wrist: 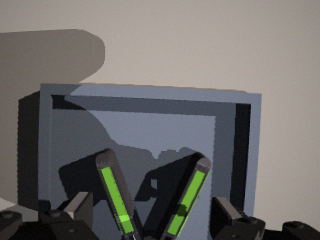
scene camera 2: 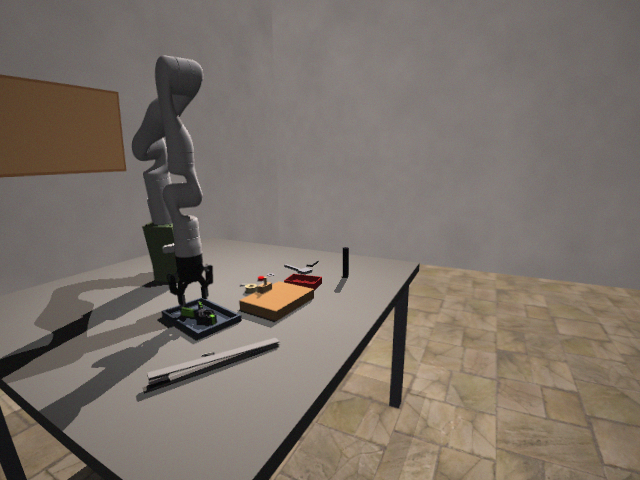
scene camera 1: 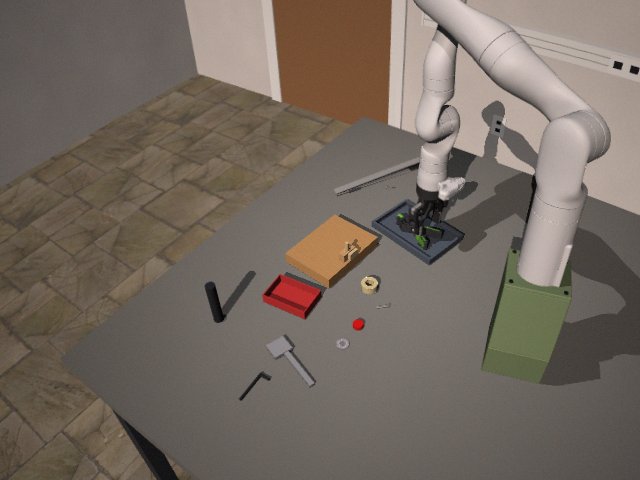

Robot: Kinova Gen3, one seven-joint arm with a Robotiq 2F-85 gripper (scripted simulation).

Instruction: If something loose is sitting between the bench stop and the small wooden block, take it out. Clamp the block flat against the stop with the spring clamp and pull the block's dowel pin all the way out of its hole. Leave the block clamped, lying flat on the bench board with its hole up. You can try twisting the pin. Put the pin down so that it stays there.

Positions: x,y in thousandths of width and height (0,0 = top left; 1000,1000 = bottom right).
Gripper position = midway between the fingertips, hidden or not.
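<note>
You'd find my gripper here (scene camera 2: 304,630), and here (scene camera 1: 666,476), and in the wrist view too (wrist: 473,885). There's also a red tray (scene camera 1: 457,618), but in the wrist view the tray is out of frame.
</note>
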